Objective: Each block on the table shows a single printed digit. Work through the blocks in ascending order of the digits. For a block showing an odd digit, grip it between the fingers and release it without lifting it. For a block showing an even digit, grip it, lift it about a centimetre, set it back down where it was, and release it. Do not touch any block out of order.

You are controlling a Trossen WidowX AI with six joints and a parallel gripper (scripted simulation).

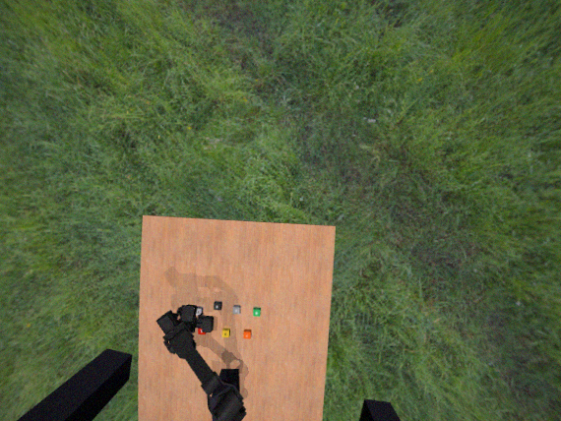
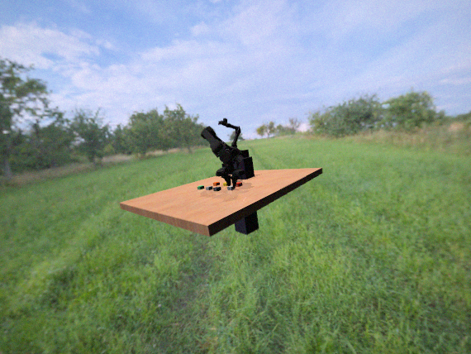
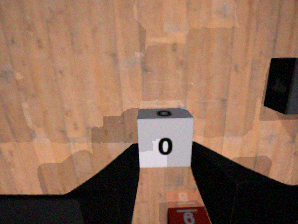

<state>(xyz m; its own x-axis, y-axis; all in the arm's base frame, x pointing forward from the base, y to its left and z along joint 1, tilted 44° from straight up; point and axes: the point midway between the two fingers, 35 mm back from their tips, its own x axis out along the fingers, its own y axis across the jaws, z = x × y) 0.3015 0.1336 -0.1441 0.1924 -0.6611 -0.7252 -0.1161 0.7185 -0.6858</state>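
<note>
Right now my gripper tip is 10 mm short of the white block. Also, from my gripper tip: yellow block: 140 mm to the right, 70 mm behind; then black block: 80 mm to the right, 50 mm ahead; then red block: 80 mm behind, 30 mm to the right.
</note>
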